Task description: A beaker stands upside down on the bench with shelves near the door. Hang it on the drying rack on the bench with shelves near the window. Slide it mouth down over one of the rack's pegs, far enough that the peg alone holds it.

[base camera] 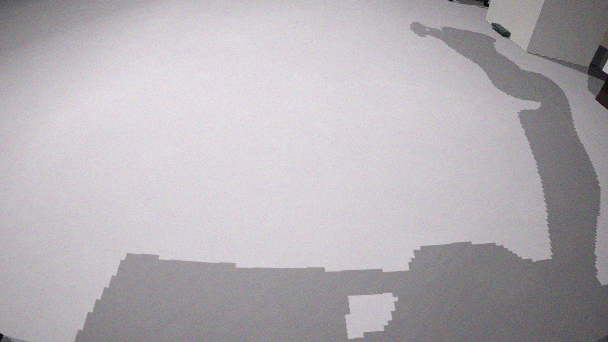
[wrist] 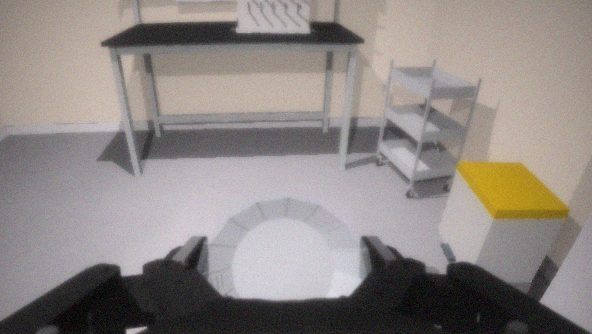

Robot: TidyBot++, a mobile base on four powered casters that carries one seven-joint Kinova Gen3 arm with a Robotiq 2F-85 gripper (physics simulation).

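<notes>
The see-through beaker is between the fingertips of my gripper, which is shut on it in the wrist view. It is held in the air, with the floor showing behind it, and one round end faces the camera. The white drying rack, with several slanted pegs, stands on the black-topped bench at the top of the wrist view, well beyond my gripper. The rack's top is cut off by the view's edge. The base camera shows the arm's shadow on the floor; the gripper itself does not show there.
A grey three-tier trolley stands right of the bench. A white bin with a yellow lid and a dark pedal stands nearer, at the right. A beige wall runs behind the bench.
</notes>
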